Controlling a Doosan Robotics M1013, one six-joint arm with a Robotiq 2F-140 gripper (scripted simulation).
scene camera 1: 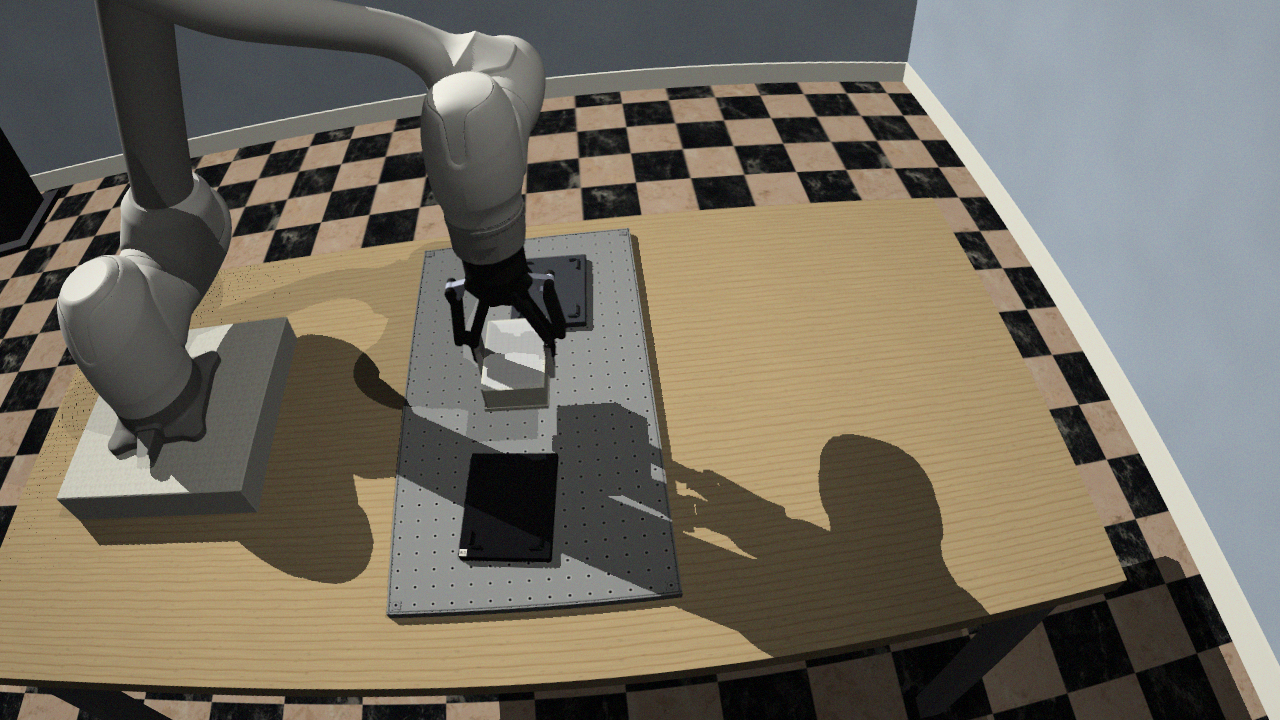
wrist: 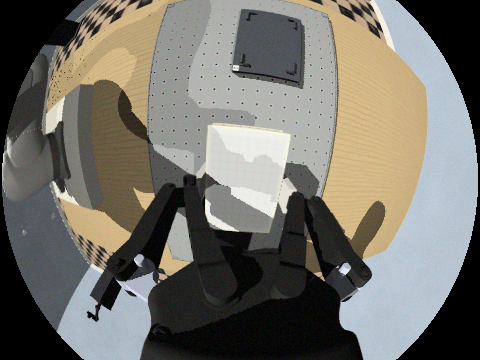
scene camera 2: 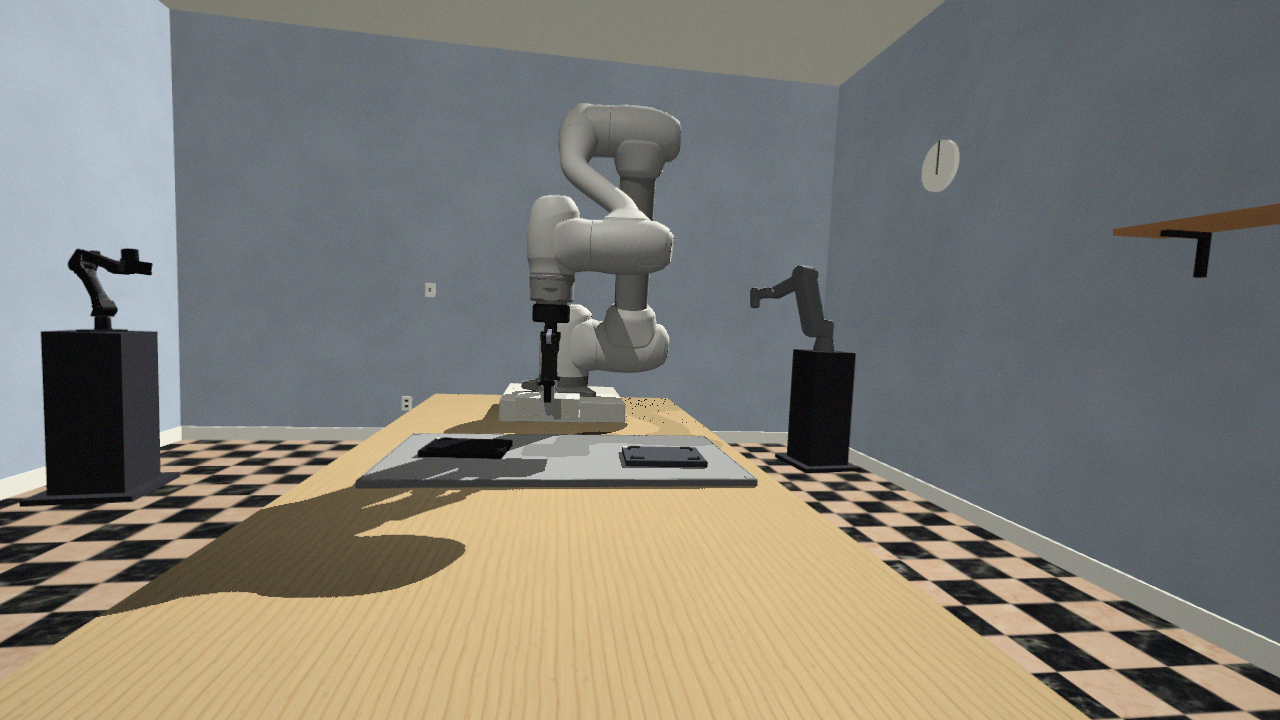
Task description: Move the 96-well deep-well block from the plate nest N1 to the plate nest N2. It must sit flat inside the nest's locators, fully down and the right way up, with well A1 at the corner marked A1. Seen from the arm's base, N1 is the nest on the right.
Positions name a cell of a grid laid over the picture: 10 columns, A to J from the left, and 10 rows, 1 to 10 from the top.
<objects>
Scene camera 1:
my gripper: E6
white deep-well block: E6
plate nest: D8
</objects>
